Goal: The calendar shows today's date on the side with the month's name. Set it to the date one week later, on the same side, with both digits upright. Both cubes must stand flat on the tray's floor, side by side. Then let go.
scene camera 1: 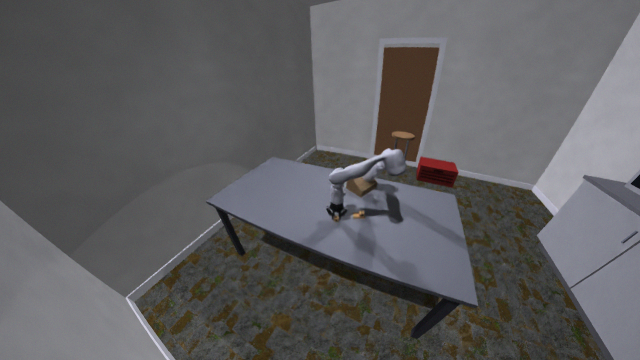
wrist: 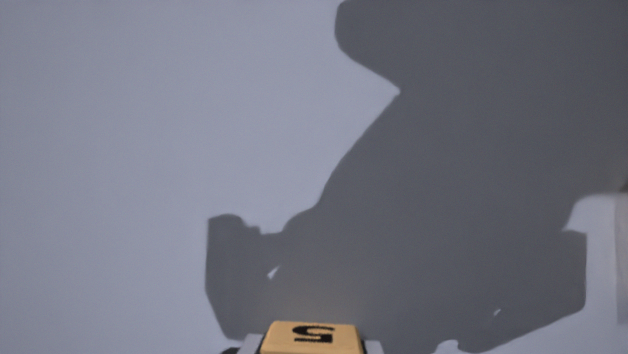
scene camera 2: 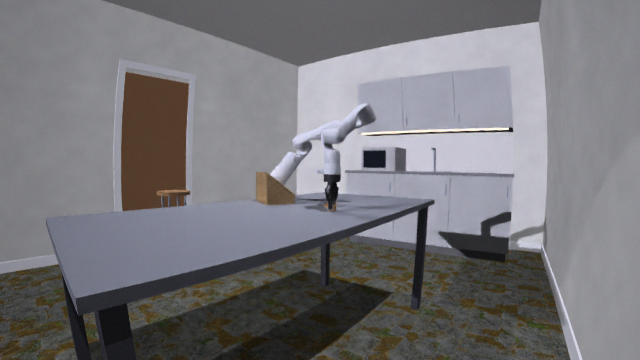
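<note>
My gripper (scene camera 1: 336, 215) (scene camera 2: 331, 206) (wrist: 311, 348) points straight down at the table and is shut on a light wooden cube (scene camera 1: 336, 219) (wrist: 311, 338), one finger on each side. In the wrist view a black 5 shows upside down on the cube's far side face. The cube is at or close above the table top; its underside is hidden. The wooden calendar (scene camera 1: 358, 215) stands a short way to the right of the gripper in scene camera 1, apart from the held cube. Its month name, its digits and any cube in its tray are too small to read.
The grey table (scene camera 1: 295, 200) (scene camera 2: 190, 245) carries the arm's brown wedge-shaped base (scene camera 1: 362, 186) (scene camera 2: 274, 190) behind the calendar. The arm's shadow falls across the table. A red cabinet (scene camera 1: 437, 171) and a stool (scene camera 1: 403, 135) (scene camera 2: 173, 192) stand on the floor beyond.
</note>
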